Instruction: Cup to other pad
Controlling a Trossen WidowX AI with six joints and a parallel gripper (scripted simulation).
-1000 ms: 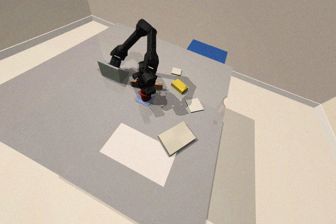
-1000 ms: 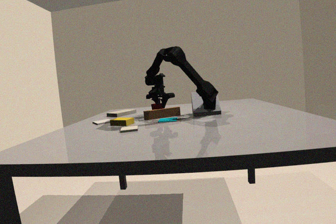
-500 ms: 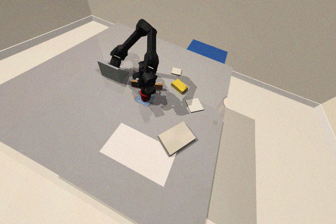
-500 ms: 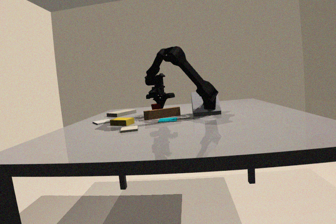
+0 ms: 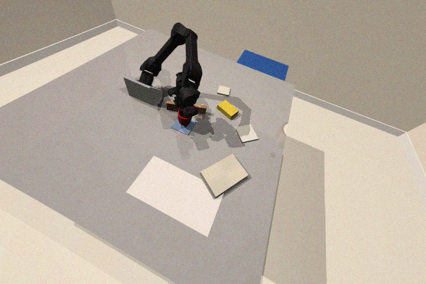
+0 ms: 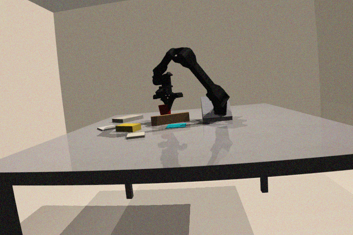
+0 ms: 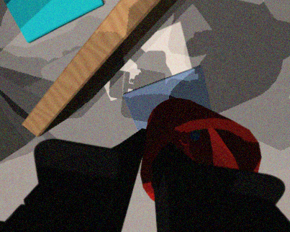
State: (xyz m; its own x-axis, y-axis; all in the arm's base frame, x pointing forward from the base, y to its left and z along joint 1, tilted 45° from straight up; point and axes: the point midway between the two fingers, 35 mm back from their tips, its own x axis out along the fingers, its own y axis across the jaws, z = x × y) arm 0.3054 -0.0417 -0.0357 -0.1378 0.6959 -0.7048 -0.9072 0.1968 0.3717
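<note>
Right now the blue marble is 40 mm ahead of my gripper tip, 20 mm to the right of it and 20 mm below it. The rest, counted from my gripper tip: pale blue pad (30 mm ahead, 10 mm to the right, 70 mm below); wooden bar (20 mm behind, 80 mm to the left, 50 mm below); red cup (30 mm ahead, 20 mm to the right).
</note>
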